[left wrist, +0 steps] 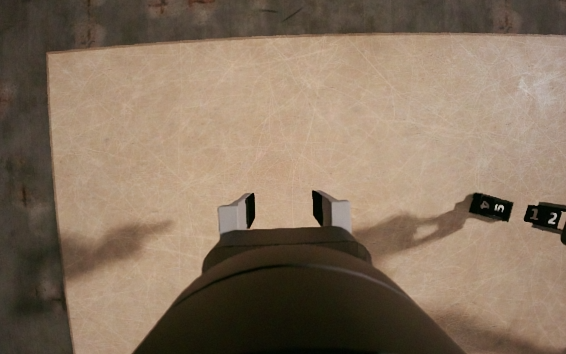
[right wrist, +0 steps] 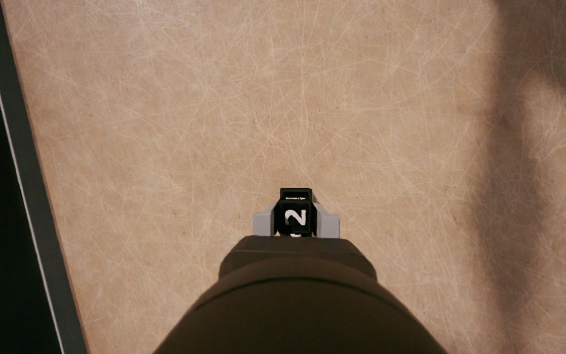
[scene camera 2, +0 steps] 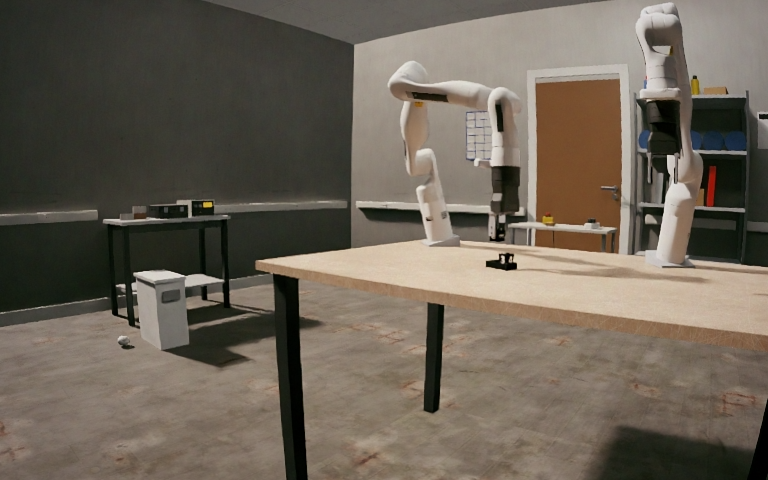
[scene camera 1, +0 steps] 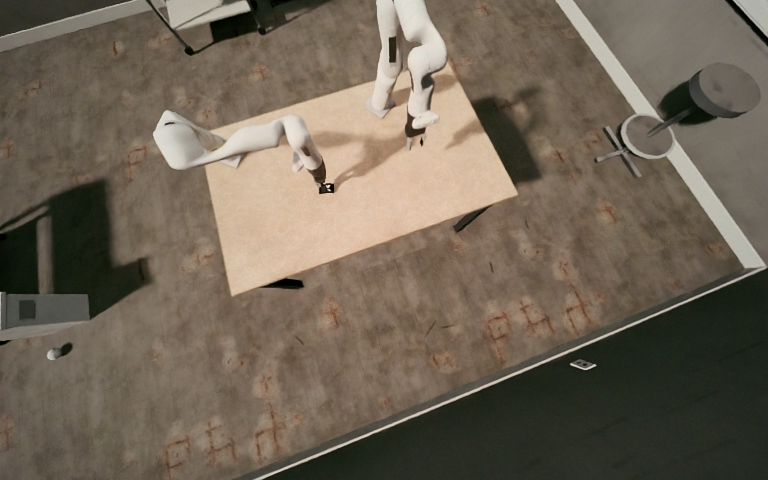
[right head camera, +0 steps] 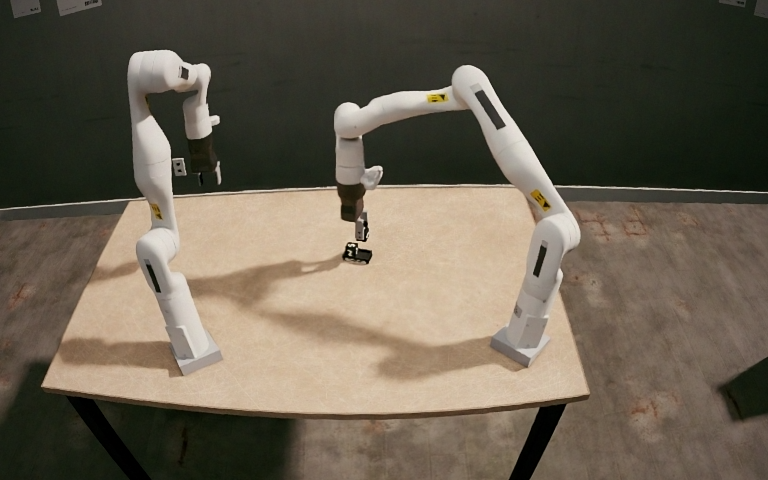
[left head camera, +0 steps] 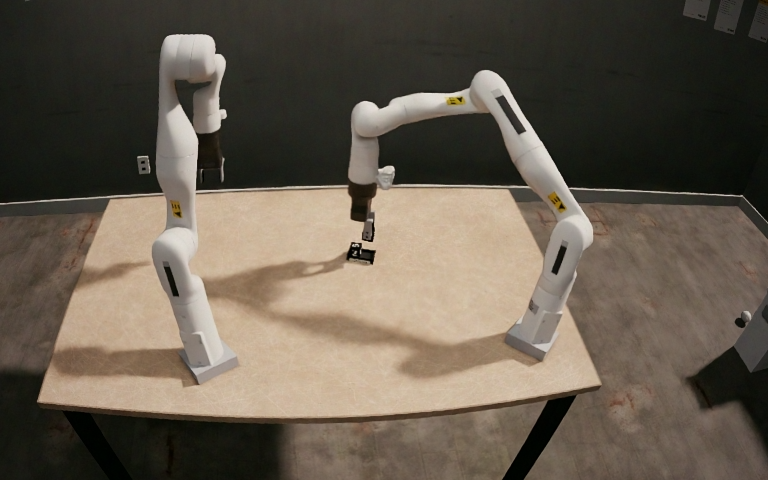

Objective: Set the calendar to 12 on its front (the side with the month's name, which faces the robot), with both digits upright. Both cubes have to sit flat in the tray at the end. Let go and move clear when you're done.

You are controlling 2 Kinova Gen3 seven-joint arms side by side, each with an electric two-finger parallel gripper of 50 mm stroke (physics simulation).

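Frame: origin at the left arm's base, x ahead, y left, z up, level; metres.
Where they show: left gripper, fingertip midpoint: [left wrist: 283,204] [scene camera 2: 662,183] [scene camera 1: 415,146] [right head camera: 210,183] [left head camera: 212,180]; right gripper, fingertip midpoint: [left wrist: 540,215] [right wrist: 294,213] [scene camera 2: 497,236] [scene camera 1: 319,182] [right head camera: 362,234] [left head camera: 368,234]; left arm's base, link origin: [scene camera 2: 670,257] [scene camera 1: 380,102] [right head camera: 193,347] [left head camera: 206,353]; right arm's base, link origin: [scene camera 2: 440,238] [right head camera: 522,337] [left head camera: 534,333].
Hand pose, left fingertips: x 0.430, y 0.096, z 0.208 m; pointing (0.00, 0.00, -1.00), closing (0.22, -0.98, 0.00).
Each offset is from my left fingertips to the top centre of the thing. Level surfaces: height alone.
The black calendar tray [left head camera: 368,255] [right head camera: 364,255] [scene camera 2: 493,264] stands on the table. One black cube {dx +0.029, dy -0.408, dz -0.190 m} [left head camera: 355,249] [right head camera: 351,249] [left wrist: 492,206] sits in its left end in the head views; 4 and 5 show on it in the left wrist view, while its front digit is too small to read surely. My right gripper [left head camera: 368,229] [right head camera: 362,229] [scene camera 2: 497,230] is shut on the other black cube {dx +0.029, dy -0.440, dz -0.130 m} [left wrist: 543,216] [right wrist: 295,217], above the tray's empty right part. A sideways 2 shows on its top in the right wrist view; a 1 shows on its side. My left gripper [left head camera: 211,171] [right head camera: 209,176] [left wrist: 283,204] is open and empty, high at the left.
Both arms stand on grey bases [left head camera: 209,362] [left head camera: 532,339] near the table's front corners in the head views. The right forearm reaches across above the table {dz -0.230 m} [left head camera: 317,350]. A bin [scene camera 2: 163,311] and a side table [scene camera 2: 169,219] stand away from the worktable.
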